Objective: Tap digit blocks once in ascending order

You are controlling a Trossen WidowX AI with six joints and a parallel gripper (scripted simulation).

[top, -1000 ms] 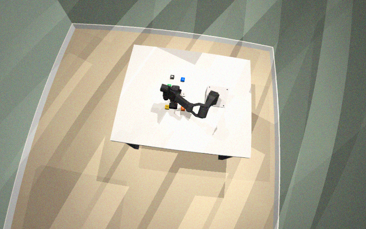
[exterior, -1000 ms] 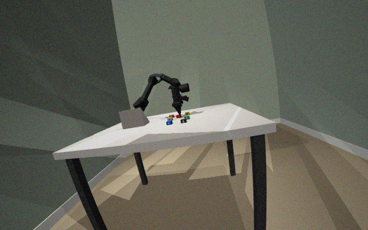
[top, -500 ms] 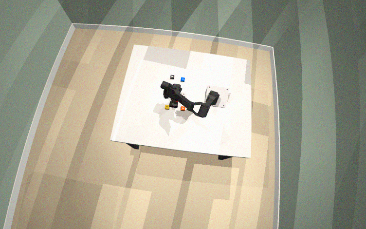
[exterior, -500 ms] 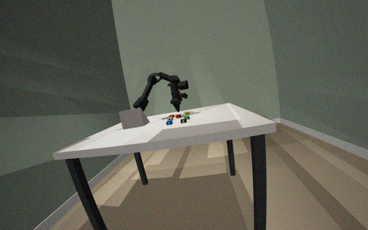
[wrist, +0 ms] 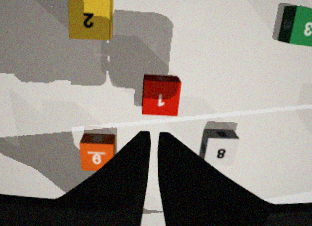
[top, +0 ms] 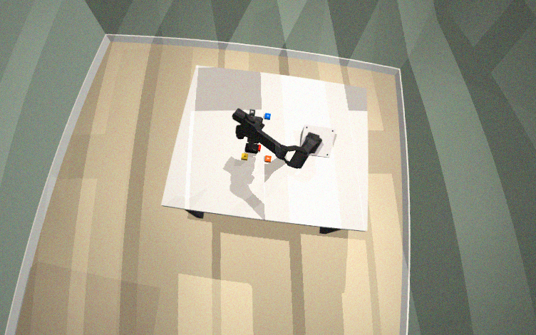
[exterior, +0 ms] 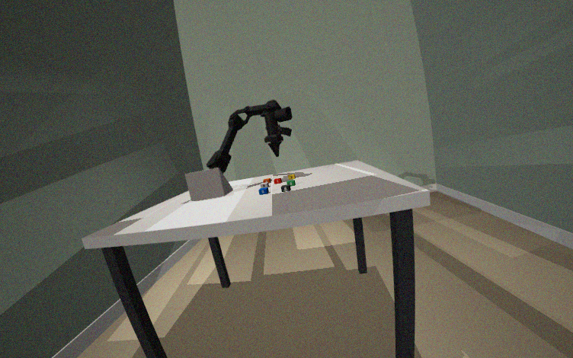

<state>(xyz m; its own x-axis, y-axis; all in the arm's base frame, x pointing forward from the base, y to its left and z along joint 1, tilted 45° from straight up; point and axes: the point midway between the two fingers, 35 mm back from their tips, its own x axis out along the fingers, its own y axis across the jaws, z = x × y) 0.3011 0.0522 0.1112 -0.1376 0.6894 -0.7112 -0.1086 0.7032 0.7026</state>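
Right now my gripper tip is 4 cm short of the yellow block, 5 cm to the right of it and 11 cm above it. Round my gripper tip: red block: 2 cm behind, 1 cm to the right, 11 cm below; white block: 6 cm behind, 9 cm to the right, 11 cm below; orange block: 9 cm behind, 3 cm to the left, 11 cm below.
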